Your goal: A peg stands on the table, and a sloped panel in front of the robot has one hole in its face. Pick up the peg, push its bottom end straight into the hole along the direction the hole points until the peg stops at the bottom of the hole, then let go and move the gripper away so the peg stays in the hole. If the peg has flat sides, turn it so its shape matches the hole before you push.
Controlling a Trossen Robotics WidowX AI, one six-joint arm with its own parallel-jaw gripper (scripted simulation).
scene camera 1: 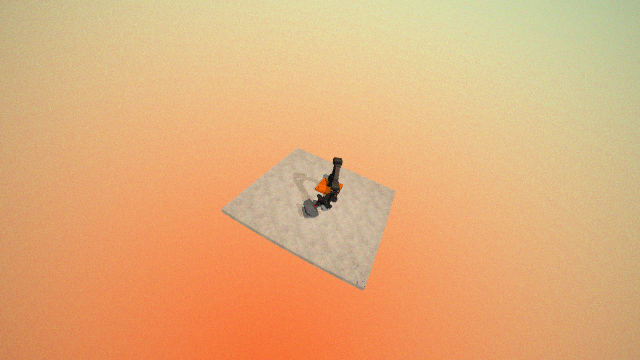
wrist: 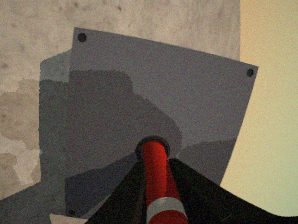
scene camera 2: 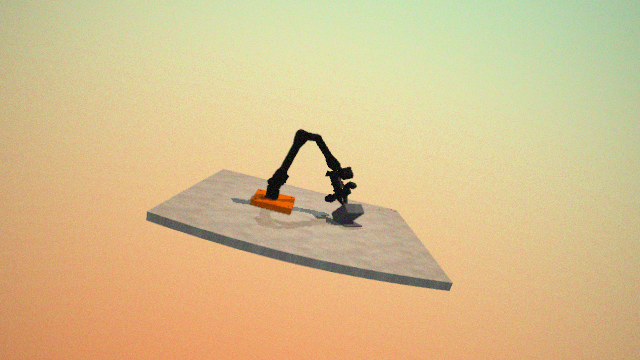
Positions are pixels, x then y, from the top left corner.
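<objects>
In my gripper [wrist: 156,166] I hold a round red peg.
</objects>
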